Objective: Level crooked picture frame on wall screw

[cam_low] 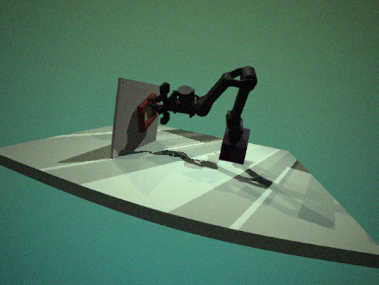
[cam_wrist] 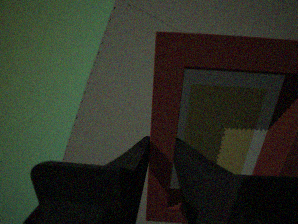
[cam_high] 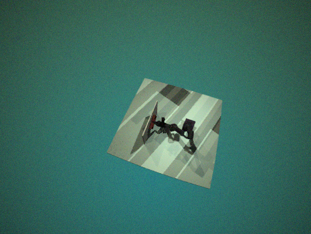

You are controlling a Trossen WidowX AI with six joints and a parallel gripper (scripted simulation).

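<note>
Now: gripper tip 5 cm above the red picture frame, 2 cm to the left of it and 1 cm short of it. Also, from my gripper tip: grey wall panel (7 cm below, 2 cm ahead, 1 cm to the right).
</note>
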